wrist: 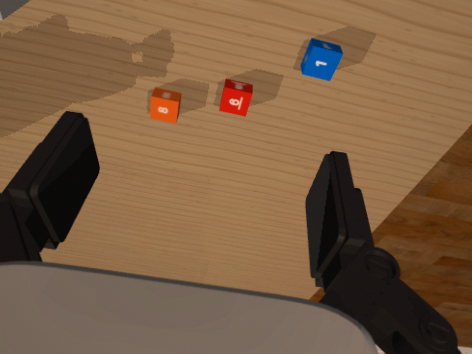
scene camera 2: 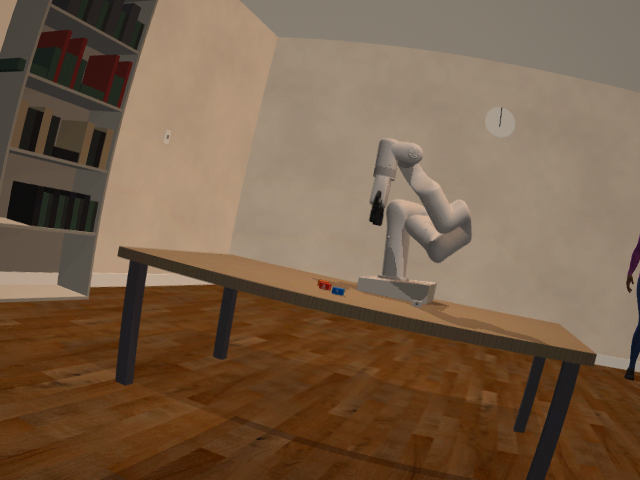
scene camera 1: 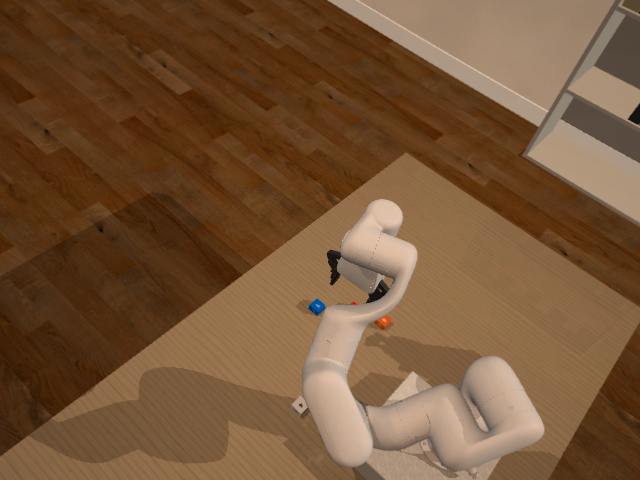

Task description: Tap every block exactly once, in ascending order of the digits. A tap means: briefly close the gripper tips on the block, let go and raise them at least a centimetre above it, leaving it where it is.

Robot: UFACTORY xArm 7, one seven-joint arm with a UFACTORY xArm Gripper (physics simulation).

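A blue block (scene camera 1: 316, 306) (scene camera 2: 338, 291) (wrist: 321, 60) shows a 1. A red block (scene camera 1: 354, 304) (scene camera 2: 325, 285) (wrist: 236, 99) shows an underlined digit, 6 or 9; I cannot tell which. An orange block (scene camera 1: 383, 321) (wrist: 165, 106) shows an 8. These three lie apart in a rough row on the table. A white block (scene camera 1: 299, 406) (scene camera 2: 417, 303) lies near the robot's base; its mark is too small to read. My gripper (scene camera 1: 351, 292) (scene camera 2: 376, 223) (wrist: 205, 158) is open and empty, high above the table. The arm partly hides the red block in the first scene view.
The table (scene camera 1: 465, 248) (scene camera 2: 248, 268) (wrist: 200, 210) carries the robot's base (scene camera 1: 413, 384) (scene camera 2: 382, 287). The arm's bent links hang over the table beside the white block. A bookshelf (scene camera 1: 566, 91) (scene camera 2: 116, 142) stands beyond the table.
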